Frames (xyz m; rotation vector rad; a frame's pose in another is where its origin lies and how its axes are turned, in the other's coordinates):
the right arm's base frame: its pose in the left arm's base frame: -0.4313 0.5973 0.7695 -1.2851 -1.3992 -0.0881
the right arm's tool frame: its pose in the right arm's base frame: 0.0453 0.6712 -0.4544 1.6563 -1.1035 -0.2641
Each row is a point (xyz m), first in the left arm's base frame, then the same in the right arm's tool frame.
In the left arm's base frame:
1: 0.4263 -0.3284 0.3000
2: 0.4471 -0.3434 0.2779
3: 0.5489 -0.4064 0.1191
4: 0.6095 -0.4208 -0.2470
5: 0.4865 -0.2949 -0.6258
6: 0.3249 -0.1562 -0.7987
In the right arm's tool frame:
1: -0.4784 -0.1227 0.8033
2: -0.5116 -0.1264 0.8088
3: -0.7090 -0.1082 0.8242
4: -1.0228 0.0894 0.8038
5: -1.1961 0.4605 0.7218
6: -1.1890 0.7248 0.6486

